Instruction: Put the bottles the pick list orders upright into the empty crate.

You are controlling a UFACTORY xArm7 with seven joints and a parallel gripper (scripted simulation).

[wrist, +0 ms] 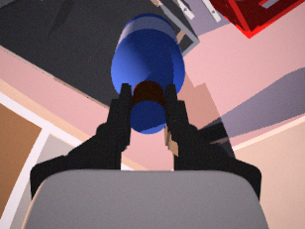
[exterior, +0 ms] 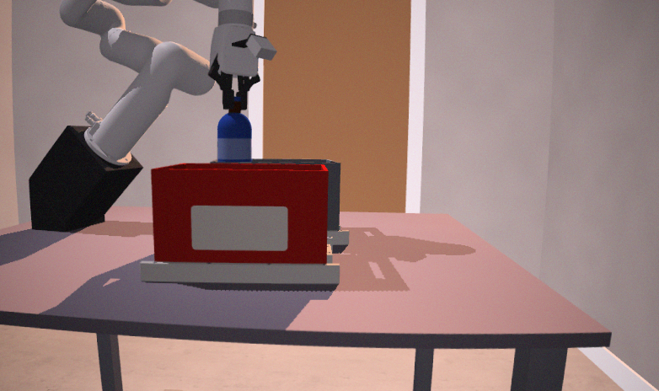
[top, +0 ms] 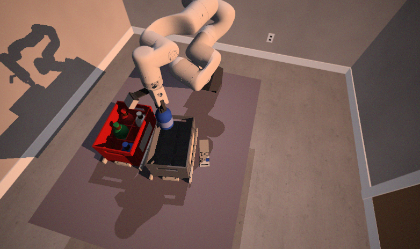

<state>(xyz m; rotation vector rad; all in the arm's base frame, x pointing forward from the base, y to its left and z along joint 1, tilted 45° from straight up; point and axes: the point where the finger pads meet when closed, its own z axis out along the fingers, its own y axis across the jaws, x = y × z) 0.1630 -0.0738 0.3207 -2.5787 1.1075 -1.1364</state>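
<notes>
Now: hand 90 mm short of the grey crate, 40 mm to the right of it and 220 mm above it. Also, from my hand: red bottle (60 mm behind, 230 mm to the right, 220 mm below); then white bottle (50 mm behind, 150 mm to the right, 220 mm below); then red crate (30 mm ahead, 200 mm to the right, 220 mm below).
</notes>
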